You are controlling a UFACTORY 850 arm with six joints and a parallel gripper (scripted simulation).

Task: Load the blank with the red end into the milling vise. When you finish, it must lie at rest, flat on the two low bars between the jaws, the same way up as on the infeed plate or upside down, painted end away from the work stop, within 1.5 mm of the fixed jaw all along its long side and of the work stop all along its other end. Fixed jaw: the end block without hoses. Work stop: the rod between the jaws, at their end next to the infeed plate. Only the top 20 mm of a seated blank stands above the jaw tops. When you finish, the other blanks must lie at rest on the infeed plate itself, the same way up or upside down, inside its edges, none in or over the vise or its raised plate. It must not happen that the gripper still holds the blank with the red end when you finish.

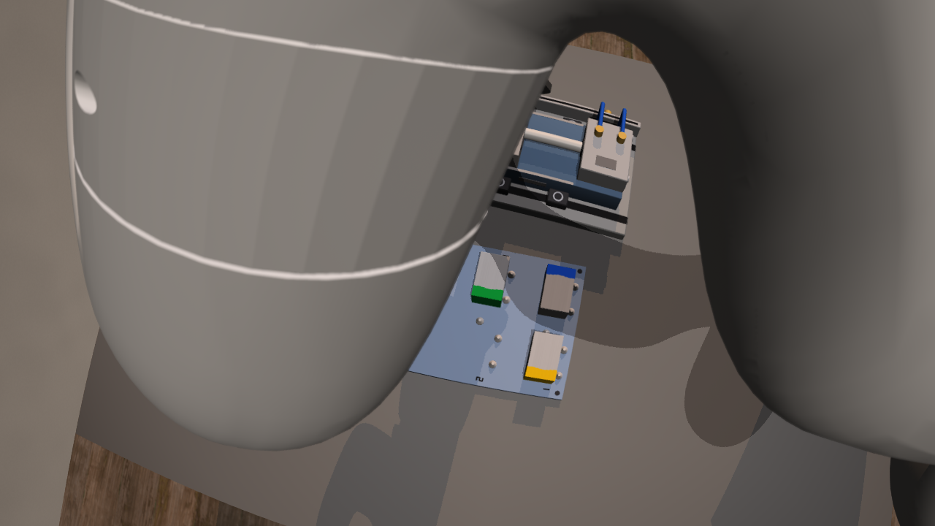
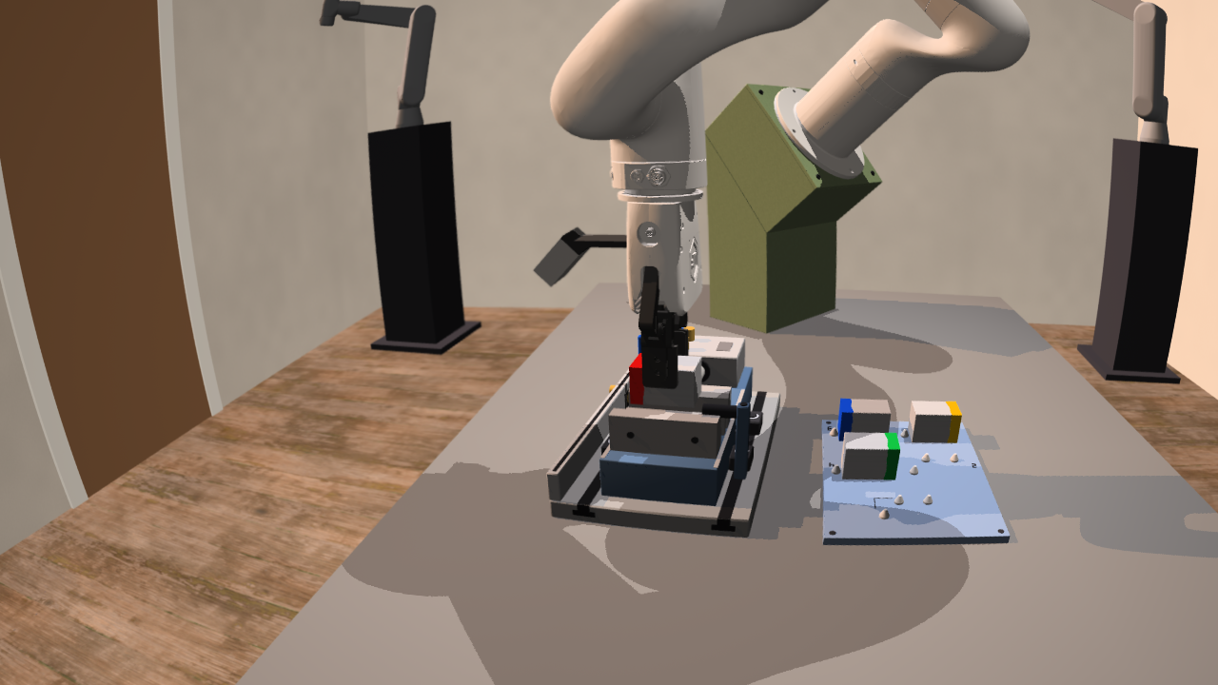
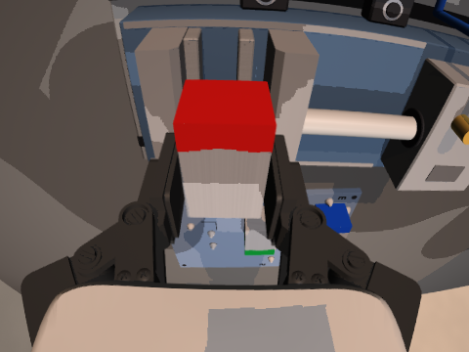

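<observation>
My gripper is now 2 cm above the red-ended blank. From my hand the other things lie so: moving jaw 6 cm below, 3 cm behind, 1 cm to the left; ram rod 8 cm behind, 6 cm below, 1 cm to the left; fixed jaw 6 cm below, 3 cm ahead, 1 cm to the left.
</observation>
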